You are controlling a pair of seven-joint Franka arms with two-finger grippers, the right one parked.
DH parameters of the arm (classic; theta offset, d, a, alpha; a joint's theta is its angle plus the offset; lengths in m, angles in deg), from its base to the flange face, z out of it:
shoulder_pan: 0 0.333 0 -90
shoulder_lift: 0 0 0 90
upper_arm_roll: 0 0.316 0.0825 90
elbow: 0 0 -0.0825 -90
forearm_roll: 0 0.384 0 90
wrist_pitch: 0 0 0.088 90
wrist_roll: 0 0.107 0 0
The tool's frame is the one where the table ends.
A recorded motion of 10 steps. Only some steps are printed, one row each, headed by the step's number.
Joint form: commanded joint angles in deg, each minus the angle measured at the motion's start. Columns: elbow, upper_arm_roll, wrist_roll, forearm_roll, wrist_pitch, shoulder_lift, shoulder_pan.
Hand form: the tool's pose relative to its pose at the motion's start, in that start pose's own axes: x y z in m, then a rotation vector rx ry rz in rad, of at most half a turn. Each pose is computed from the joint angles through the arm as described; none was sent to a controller.
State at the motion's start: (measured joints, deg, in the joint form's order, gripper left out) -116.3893 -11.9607 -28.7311 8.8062 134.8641 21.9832 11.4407
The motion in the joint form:
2: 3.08 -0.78 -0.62 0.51 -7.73 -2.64 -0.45
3: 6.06 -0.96 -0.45 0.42 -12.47 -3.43 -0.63
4: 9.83 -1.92 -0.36 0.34 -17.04 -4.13 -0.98
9: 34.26 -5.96 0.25 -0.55 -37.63 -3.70 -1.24
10: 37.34 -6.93 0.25 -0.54 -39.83 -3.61 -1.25
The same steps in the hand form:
2: 0.0004 0.0076 -0.0391 0.0377 -0.0200 0.0068
3: 0.0053 0.0099 -0.0632 0.0527 -0.0318 0.0070
4: 0.0083 0.0215 -0.0943 0.0572 -0.0299 0.0202
9: 0.0248 0.0513 -0.2637 0.0132 0.0205 0.0390
10: 0.0213 0.0564 -0.2859 0.0021 0.0321 0.0479

